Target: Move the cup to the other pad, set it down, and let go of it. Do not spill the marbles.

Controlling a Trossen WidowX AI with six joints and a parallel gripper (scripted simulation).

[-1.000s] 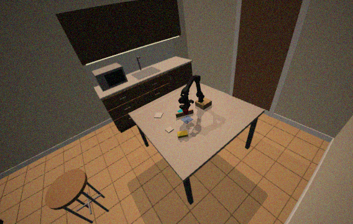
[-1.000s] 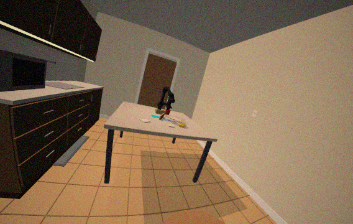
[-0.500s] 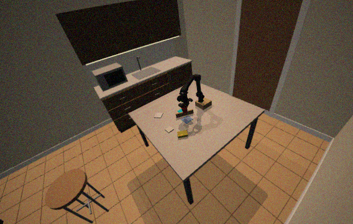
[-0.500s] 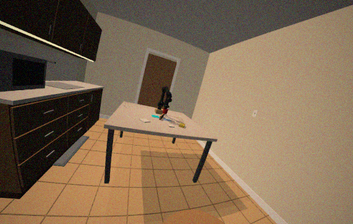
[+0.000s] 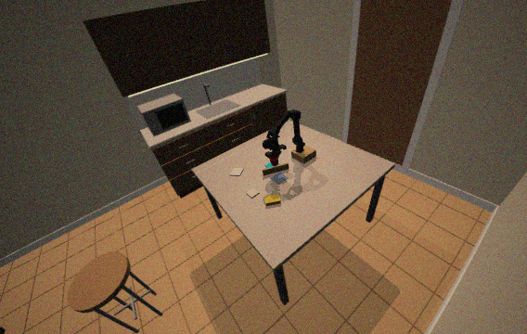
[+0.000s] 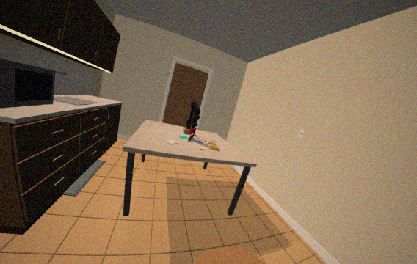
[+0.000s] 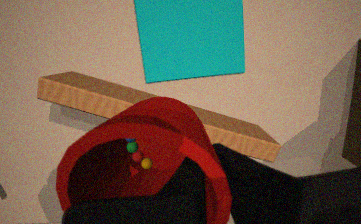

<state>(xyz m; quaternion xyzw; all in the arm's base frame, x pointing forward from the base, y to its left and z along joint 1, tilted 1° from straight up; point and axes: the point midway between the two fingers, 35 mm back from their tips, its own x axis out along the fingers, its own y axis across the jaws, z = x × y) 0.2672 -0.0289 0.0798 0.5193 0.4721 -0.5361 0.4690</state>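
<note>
My gripper tip is 3 cm short of the wooden bar and 10 cm above it. Also, from my gripper tip: red cup (3 cm ahead); yellow block (29 cm ahead, 22 cm to the left, 10 cm below); blue pad (8 cm ahead, 8 cm to the left, 13 cm below).
</note>
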